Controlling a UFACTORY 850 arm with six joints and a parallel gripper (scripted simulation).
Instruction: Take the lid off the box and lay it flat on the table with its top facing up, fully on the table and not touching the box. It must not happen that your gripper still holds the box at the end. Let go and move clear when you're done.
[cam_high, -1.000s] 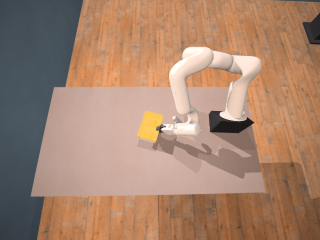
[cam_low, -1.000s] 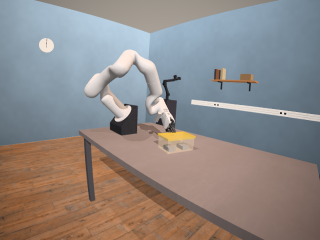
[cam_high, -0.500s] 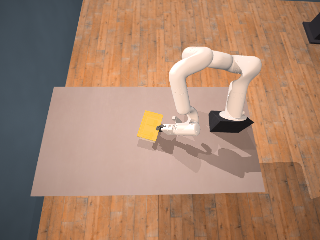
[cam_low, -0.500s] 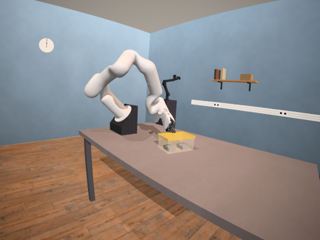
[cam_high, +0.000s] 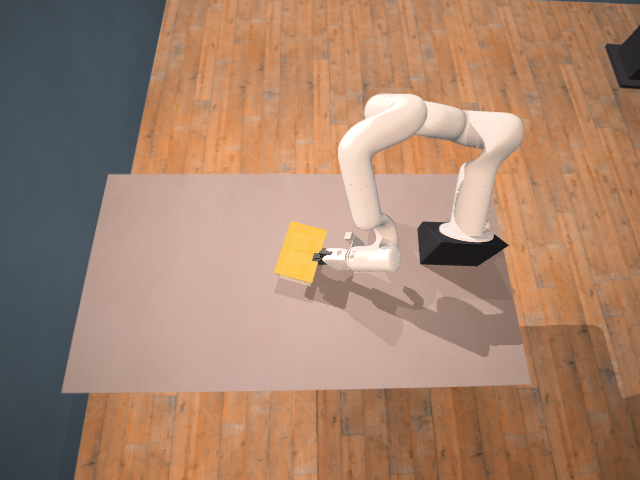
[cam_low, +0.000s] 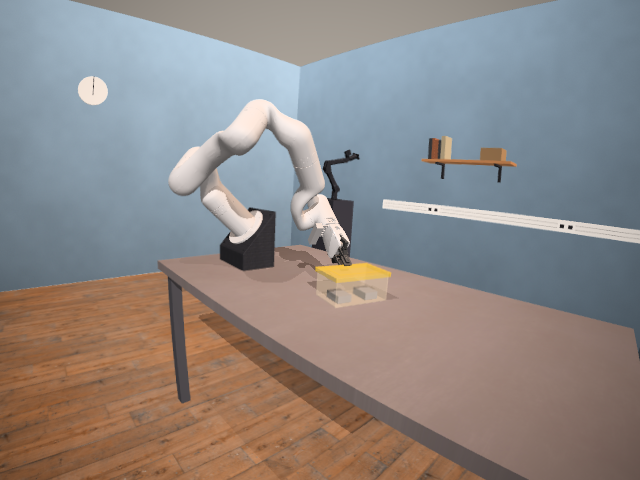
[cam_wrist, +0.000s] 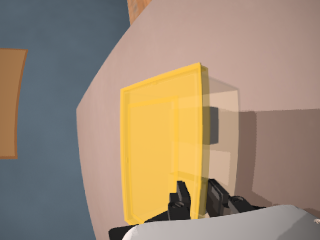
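Now: the yellow lid 70 mm ahead of my hand, 30 mm to the right of it and 10 mm below it. The rest, counted from my hand: clear box (70 mm ahead, 60 mm below, 30 mm to the right).
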